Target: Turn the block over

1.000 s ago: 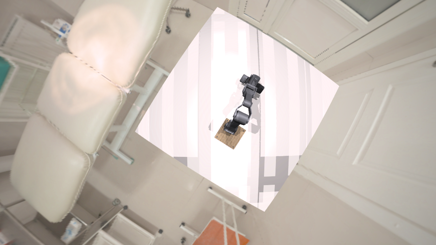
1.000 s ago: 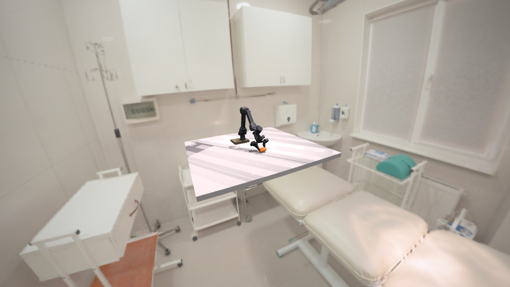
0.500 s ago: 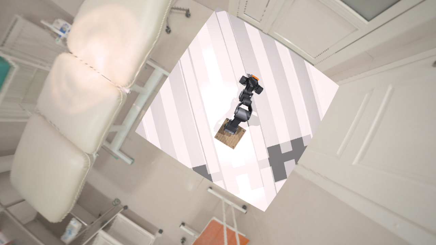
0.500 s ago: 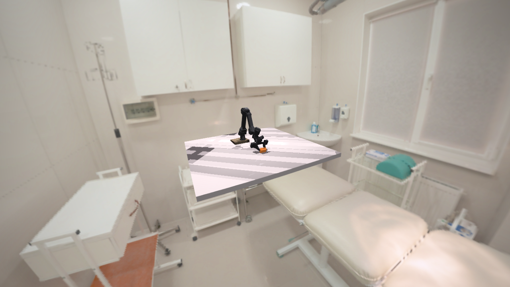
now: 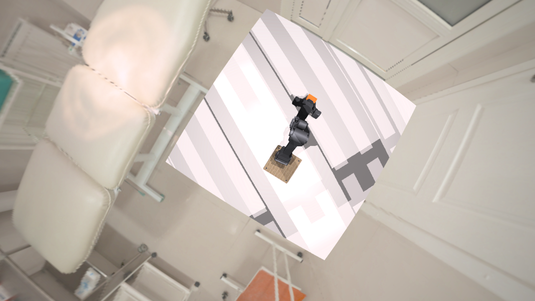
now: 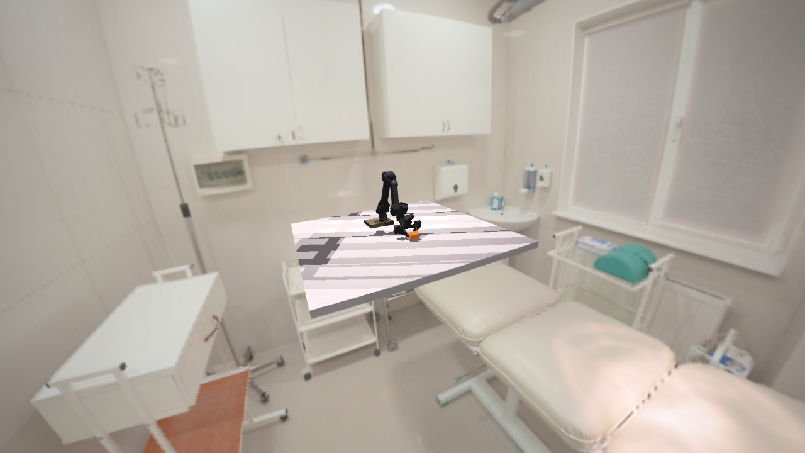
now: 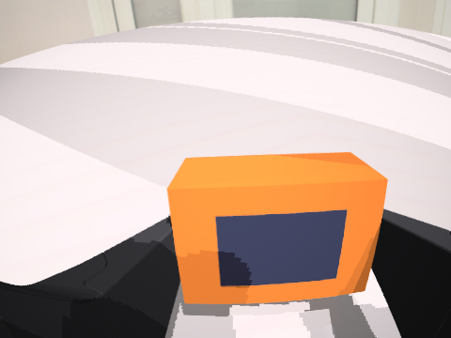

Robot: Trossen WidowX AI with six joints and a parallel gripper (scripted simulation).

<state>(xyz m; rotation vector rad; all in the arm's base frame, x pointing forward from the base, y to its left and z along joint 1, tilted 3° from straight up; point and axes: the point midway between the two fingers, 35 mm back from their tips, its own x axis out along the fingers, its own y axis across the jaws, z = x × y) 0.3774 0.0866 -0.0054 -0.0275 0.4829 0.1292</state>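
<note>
My gripper tip is 10 mm past the orange block.
</note>
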